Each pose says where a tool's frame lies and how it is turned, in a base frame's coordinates. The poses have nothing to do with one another.
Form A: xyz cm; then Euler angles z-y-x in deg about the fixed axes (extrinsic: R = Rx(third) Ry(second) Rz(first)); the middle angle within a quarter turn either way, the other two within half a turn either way.
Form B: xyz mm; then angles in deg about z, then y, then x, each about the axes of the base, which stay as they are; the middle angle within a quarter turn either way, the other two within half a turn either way. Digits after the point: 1 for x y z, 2 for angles.
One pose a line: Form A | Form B
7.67 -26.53 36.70 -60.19 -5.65 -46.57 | 76.7 -265.3 367.0 -60.19 -5.65 -46.57
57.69 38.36 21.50 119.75 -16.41 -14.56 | 576.9 383.6 215.0 119.75 -16.41 -14.56
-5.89 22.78 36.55 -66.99 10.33 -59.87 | -58.9 227.8 365.5 -66.99 10.33 -59.87
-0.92 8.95 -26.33 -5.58 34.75 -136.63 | -9.2 89.5 -263.3 -5.58 34.75 -136.63
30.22 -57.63 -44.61 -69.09 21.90 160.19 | 302.2 -576.3 -446.1 -69.09 21.90 160.19
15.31 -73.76 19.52 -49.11 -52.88 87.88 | 153.1 -737.6 195.2 -49.11 -52.88 87.88
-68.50 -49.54 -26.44 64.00 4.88 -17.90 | -685.0 -495.4 -264.4 64.00 4.88 -17.90
